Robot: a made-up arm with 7 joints.
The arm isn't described. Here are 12 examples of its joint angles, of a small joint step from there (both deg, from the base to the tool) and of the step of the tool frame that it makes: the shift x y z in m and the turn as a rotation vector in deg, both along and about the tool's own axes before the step.
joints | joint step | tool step
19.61 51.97 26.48 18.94 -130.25 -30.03 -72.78 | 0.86 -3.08 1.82 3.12 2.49 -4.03 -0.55 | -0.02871 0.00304 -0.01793 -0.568 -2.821 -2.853
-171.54 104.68 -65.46 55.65 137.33 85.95 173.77 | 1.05 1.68 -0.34 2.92 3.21 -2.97 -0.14 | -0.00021 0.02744 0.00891 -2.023 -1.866 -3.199
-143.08 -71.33 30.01 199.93 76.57 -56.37 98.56 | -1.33 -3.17 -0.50 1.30 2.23 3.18 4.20 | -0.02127 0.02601 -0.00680 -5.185 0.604 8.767
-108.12 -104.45 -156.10 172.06 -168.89 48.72 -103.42 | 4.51 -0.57 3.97 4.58 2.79 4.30 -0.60 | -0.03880 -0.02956 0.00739 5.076 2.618 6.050
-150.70 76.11 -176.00 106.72 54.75 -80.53 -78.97 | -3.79 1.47 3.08 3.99 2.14 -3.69 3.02 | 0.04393 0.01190 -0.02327 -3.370 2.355 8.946
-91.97 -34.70 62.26 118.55 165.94 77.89 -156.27 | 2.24 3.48 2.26 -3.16 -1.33 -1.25 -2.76 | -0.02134 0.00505 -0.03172 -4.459 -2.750 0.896
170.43 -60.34 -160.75 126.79 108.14 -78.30 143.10 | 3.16 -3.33 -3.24 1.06 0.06 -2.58 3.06 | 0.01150 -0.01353 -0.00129 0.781 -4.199 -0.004
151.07 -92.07 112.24 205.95 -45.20 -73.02 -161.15 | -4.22 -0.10 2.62 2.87 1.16 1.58 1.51 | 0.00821 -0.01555 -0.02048 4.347 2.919 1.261
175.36 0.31 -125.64 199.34 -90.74 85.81 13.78 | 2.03 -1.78 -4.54 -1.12 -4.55 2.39 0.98 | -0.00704 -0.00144 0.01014 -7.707 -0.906 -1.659
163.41 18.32 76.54 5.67 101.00 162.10 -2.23 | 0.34 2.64 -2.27 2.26 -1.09 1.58 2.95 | -0.00722 -0.01257 0.01085 -0.609 -4.097 1.547
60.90 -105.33 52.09 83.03 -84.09 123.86 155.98 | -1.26 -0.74 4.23 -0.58 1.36 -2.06 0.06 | -0.00172 0.01120 -0.04545 3.752 -5.193 -1.025
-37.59 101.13 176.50 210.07 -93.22 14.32 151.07 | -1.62 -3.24 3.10 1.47 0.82 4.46 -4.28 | 0.00125 0.02211 0.00406 -4.925 2.438 -0.371
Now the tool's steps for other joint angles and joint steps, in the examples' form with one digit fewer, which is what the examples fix.
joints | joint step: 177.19 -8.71 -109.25 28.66 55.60 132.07 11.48 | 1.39 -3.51 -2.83 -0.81 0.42 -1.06 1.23
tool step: 0.0024 -0.0017 0.0037 2.39 -2.54 -0.38
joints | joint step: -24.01 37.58 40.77 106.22 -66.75 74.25 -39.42 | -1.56 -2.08 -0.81 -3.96 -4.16 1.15 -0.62
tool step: -0.0157 -0.0068 0.0171 -1.48 -5.79 -2.96
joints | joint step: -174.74 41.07 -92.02 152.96 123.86 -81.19 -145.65 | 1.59 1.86 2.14 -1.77 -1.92 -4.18 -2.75
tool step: -0.0081 -0.0076 -0.0246 -0.67 -1.80 -5.01
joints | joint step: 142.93 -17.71 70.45 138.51 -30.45 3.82 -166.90 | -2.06 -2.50 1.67 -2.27 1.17 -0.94 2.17
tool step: 0.0083 0.0328 0.0021 -2.40 0.64 1.24
